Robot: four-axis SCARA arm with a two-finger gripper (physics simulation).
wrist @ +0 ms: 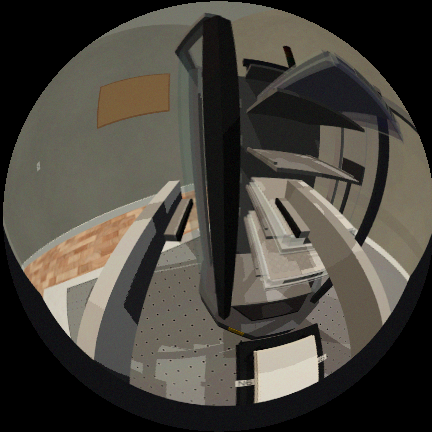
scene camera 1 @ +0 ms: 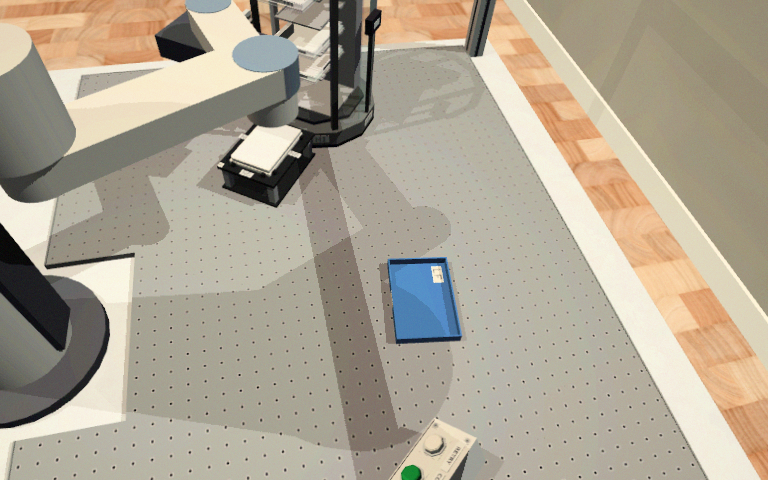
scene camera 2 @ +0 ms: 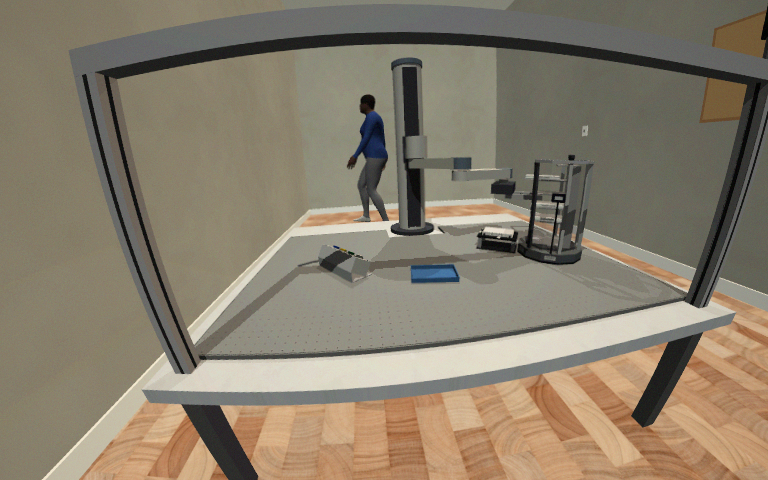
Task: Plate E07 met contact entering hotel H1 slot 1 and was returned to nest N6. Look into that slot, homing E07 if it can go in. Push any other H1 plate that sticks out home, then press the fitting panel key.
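Seen in the pictures: gripper, fingertip midpoint: (scene camera 1: 270, 20) (scene camera 2: 542, 196); arm's base, link origin: (scene camera 1: 26, 348) (scene camera 2: 412, 229).
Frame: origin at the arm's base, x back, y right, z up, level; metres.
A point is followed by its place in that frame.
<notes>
White plate E07 (scene camera 1: 266, 148) @[x -0.411, y -0.295, z 0.087 m] (scene camera 2: 498, 232) @[x -0.433, y -0.299, z 0.085 m] (wrist: 287, 370) @[x -0.419, y -0.327, z 0.087 m] lies flat on the black nest N6 (scene camera 1: 275, 192) @[x -0.416, y -0.219, z 0.045 m] (wrist: 245, 357) @[x -0.401, y -0.385, z 0.073 m]; its own label is not readable. Hotel H1 (scene camera 1: 334, 84) @[x -0.554, y -0.365, z 0.165 m] (scene camera 2: 549, 256) @[x -0.634, y -0.409, z 0.042 m] (wrist: 220, 150) @[x -0.420, y -0.459, z 0.271 m] stands behind the nest, with pale plates on several levels. In the wrist view, a lower plate (wrist: 295, 270) @[x -0.482, y -0.424, z 0.168 m] and the plate above it (wrist: 262, 210) @[x -0.480, y -0.478, z 0.211 m] show right of the dark post; how far each sticks out is unclear. My gripper (scene camera 2: 535, 196) @[x -0.451, y -0.485, z 0.236 m] (wrist: 234, 190) @[x -0.451, y -0.485, z 0.236 m] is shut to a narrow setting with nothing held, its tips apart, level with the hotel's middle. Slot 1 cannot be identified.
The key panel (scene camera 1: 461, 441) @[x -0.601, y 0.295, z 0.090 m] (scene camera 2: 344, 263) @[x -0.594, y 0.340, z 0.067 m] has a white RETRY key (scene camera 1: 434, 444) @[x -0.567, y 0.290, z 0.084 m] and a green key (scene camera 1: 410, 473) @[x -0.527, y 0.317, z 0.082 m]. A blue tray (scene camera 1: 421, 308) @[x -0.625, y 0.056, z 0.015 m] (scene camera 2: 434, 273) @[x -0.621, y 0.035, z 0.015 m] lies mid-table. A small black sign (scene camera 1: 373, 22) @[x -0.630, y -0.394, z 0.271 m] (scene camera 2: 558, 197) @[x -0.640, y -0.407, z 0.263 m] stands by the hotel. A person (scene camera 2: 370, 135) is behind the table.
</notes>
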